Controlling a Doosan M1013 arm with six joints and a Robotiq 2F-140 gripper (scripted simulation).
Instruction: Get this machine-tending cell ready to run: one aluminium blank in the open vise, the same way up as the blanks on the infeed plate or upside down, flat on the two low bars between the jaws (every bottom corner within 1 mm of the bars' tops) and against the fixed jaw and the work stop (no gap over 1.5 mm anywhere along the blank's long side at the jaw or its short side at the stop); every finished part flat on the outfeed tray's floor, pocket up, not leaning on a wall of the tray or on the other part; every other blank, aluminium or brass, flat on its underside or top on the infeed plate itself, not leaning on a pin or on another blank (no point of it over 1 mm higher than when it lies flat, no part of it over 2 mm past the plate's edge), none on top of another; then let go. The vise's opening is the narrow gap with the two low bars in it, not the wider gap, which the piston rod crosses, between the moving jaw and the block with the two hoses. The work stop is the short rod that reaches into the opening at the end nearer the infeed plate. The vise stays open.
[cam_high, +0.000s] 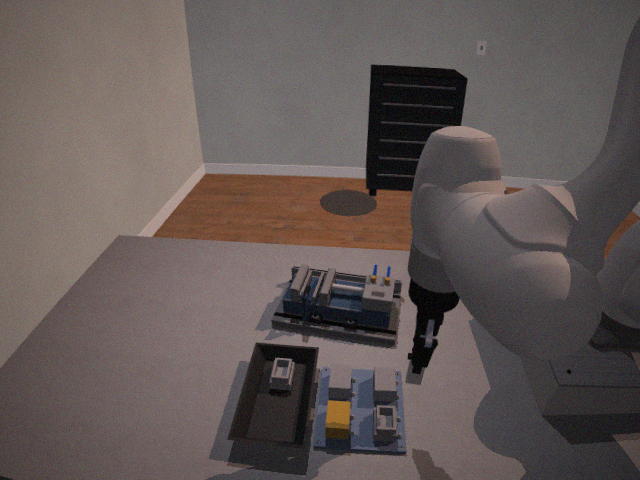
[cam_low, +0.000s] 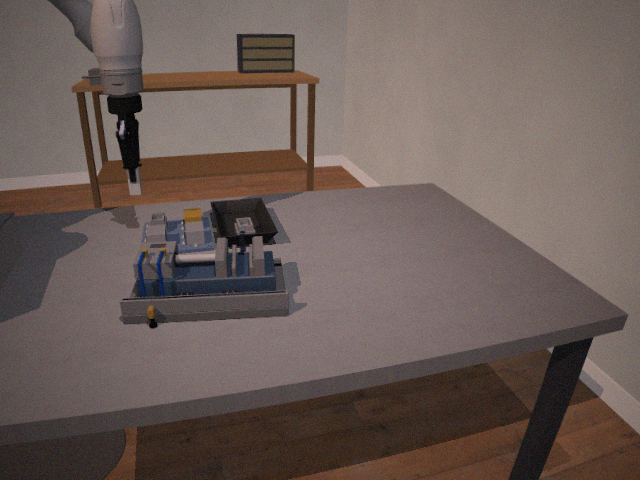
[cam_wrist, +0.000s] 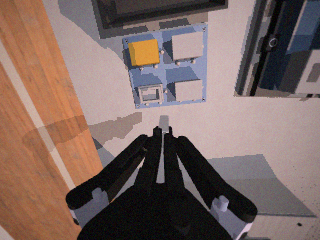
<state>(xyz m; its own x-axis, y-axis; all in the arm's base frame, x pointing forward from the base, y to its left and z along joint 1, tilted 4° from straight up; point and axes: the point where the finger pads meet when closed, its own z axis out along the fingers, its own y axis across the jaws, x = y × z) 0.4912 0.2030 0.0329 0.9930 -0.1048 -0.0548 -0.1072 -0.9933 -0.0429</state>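
My gripper is now 13 cm short of the brass blank, 12 cm above it and 4 cm to the right of it. From my hand the other things lie so: blue vise (29 cm to the right, 16 cm ahead, 11 cm below); then aluminium blank (13 cm ahead, 12 cm below, 6 cm to the right); then infeed plate (15 cm below, 9 cm ahead, 1 cm to the right).
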